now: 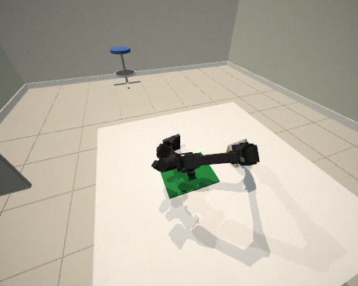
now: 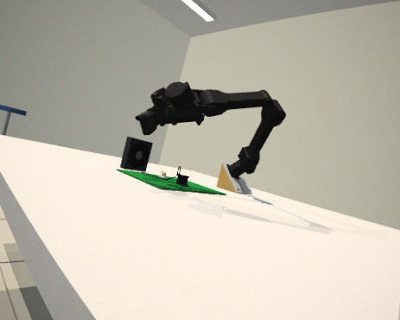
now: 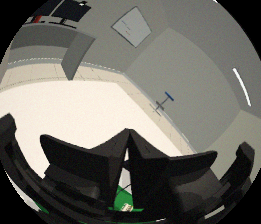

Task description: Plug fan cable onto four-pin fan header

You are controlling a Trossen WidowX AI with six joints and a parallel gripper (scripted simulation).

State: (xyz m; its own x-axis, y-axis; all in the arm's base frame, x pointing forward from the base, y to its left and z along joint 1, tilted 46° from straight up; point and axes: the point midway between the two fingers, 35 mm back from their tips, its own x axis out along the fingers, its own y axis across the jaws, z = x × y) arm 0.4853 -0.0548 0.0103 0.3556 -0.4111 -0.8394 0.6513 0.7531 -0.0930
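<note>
The black plug lies 17 cm behind my gripper tip, 16 cm below it and 11 cm to the left of it. The rest, counted from my gripper tip: green board 20 cm below, 15 cm behind, 8 cm to the left; then four-pin header 18 cm below, 16 cm behind, 1 cm to the left; then black fan 12 cm to the right, 12 cm below, 12 cm behind.
</note>
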